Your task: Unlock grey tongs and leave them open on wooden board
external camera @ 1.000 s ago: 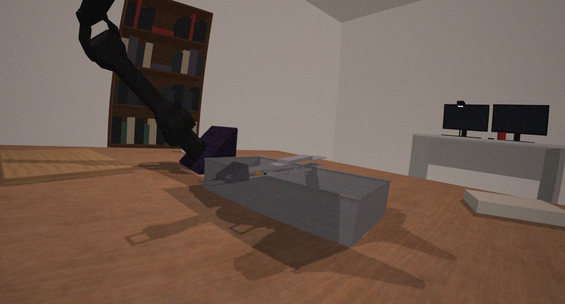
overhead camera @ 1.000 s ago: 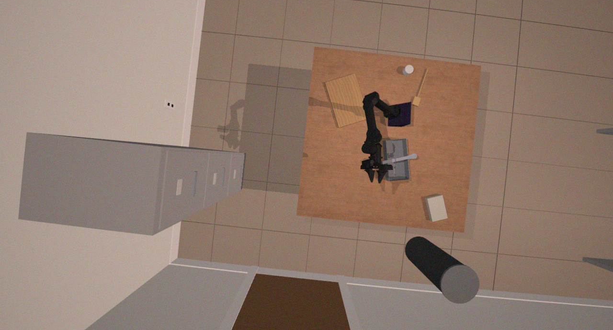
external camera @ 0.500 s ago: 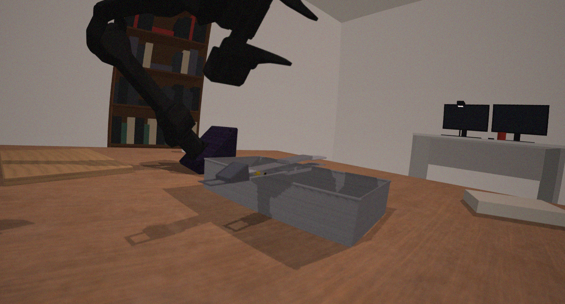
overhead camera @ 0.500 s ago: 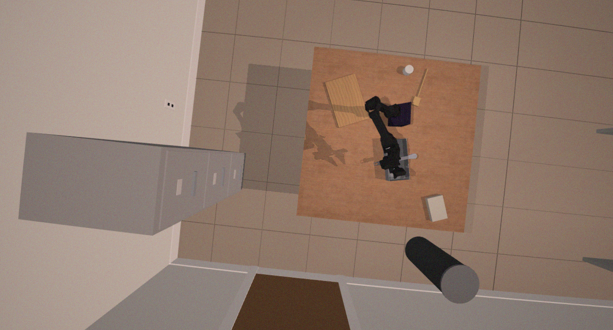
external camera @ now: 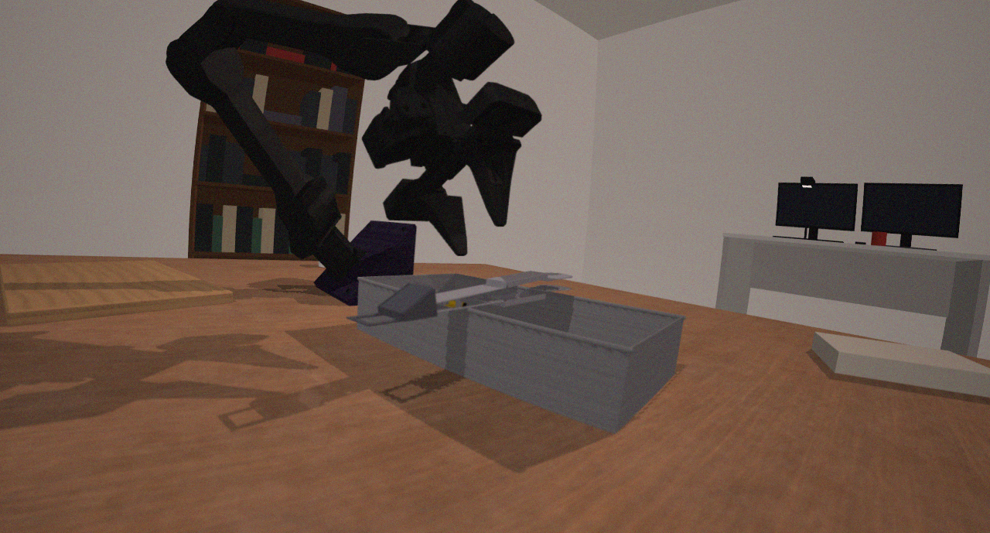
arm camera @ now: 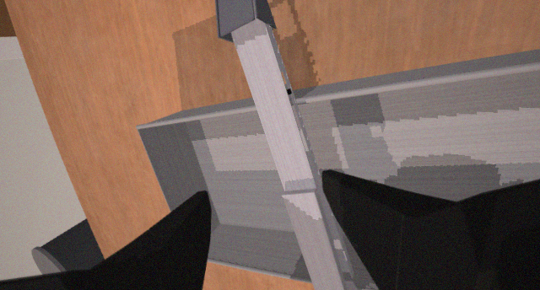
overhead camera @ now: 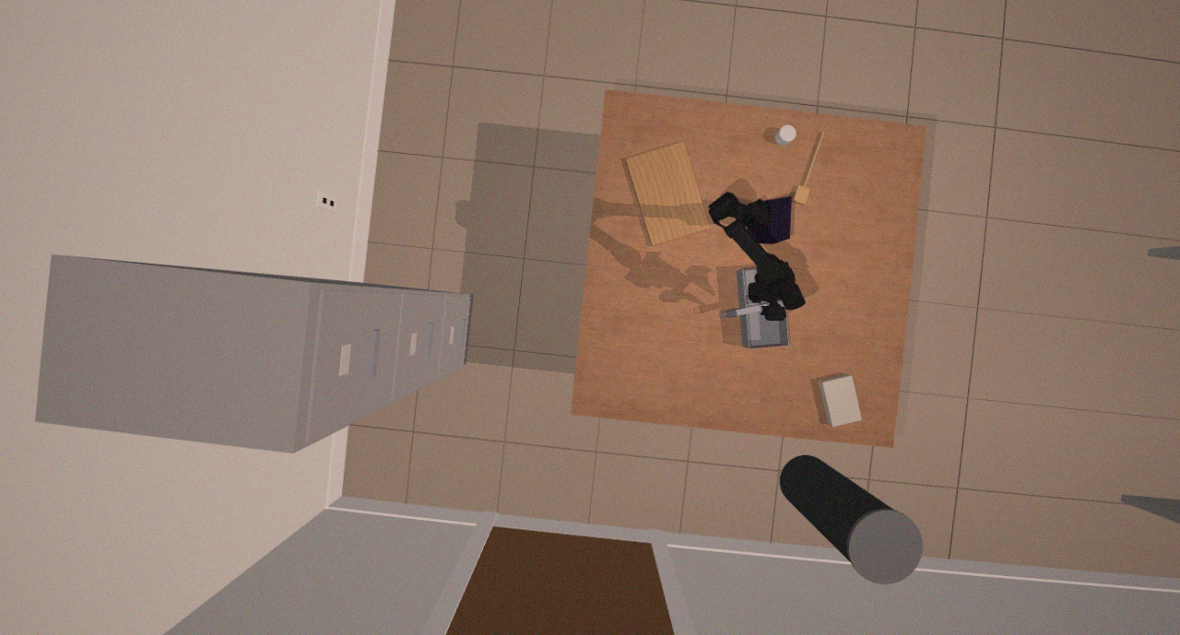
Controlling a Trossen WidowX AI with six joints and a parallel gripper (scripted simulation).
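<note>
Now: the grey roasting tin 5 cm to the left of my gripper tip and 8 cm below it. Round my gripper tip: white cup 69 cm behind, 12 cm to the left, 9 cm below; wooden board 43 cm behind, 34 cm to the right, 10 cm below.
</note>
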